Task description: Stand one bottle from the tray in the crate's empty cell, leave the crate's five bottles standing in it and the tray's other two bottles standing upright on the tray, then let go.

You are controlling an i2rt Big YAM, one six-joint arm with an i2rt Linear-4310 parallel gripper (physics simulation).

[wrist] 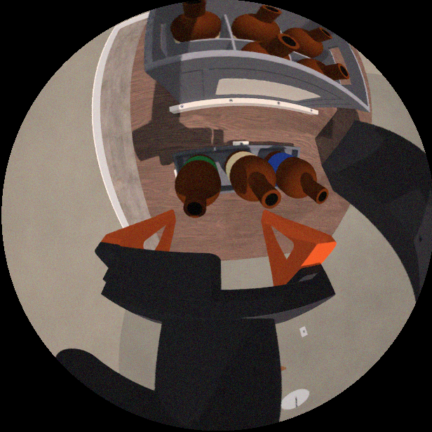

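Note:
The grey crate (190,80) is at the top, cut off by the view's edge. Its bottles show as brown necks and shoulders: three in the far row (196,25) (255,26) (304,42), two in the near row (265,48) (312,65). The near-left cell is empty, its floor hidden by the near wall. The grey tray (227,189) holds three upright brown bottles: green-labelled (197,181) at left, cream-labelled (252,180) in the middle, blue-labelled (296,176) at right. My gripper (218,214) is open and empty, its fingertips appearing just below the tray in the view.
A pale strip with screws (255,102) lies between crate and tray. A small white tab (241,143) is at the tray's far edge. A grey band with a white rim (100,125) runs along the left of the wooden table top (160,185). A black arm part (385,175) is at right.

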